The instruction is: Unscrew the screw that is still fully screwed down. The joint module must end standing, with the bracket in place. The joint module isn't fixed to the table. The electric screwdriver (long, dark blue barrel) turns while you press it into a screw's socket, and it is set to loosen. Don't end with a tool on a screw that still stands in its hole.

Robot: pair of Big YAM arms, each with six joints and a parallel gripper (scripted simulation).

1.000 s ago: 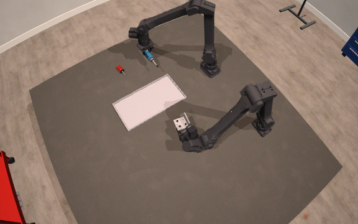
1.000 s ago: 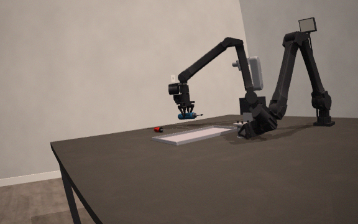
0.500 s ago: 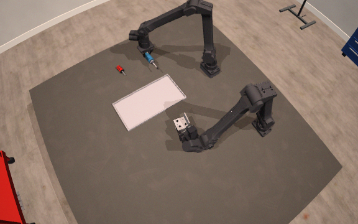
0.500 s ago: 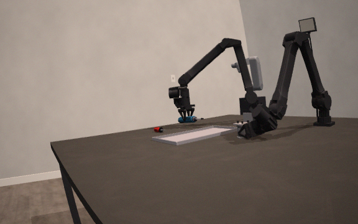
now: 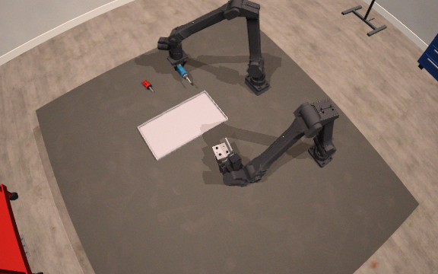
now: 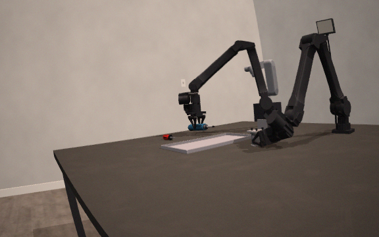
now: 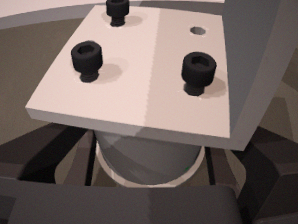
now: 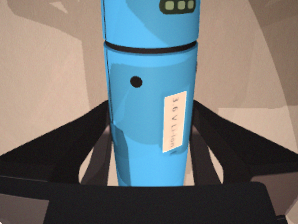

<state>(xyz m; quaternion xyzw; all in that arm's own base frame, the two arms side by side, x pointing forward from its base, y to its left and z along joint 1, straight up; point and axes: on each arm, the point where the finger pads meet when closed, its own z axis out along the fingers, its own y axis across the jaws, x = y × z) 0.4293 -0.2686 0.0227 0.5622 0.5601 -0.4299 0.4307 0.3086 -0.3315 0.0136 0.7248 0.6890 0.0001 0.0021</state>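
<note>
My left hand is 50 mm below the white bracket plate. Round my left hand: red tool: 90 mm ahead, 580 mm to the right, 10 mm below; then flat white tray: 60 mm ahead, 260 mm to the right, 20 mm below.
</note>
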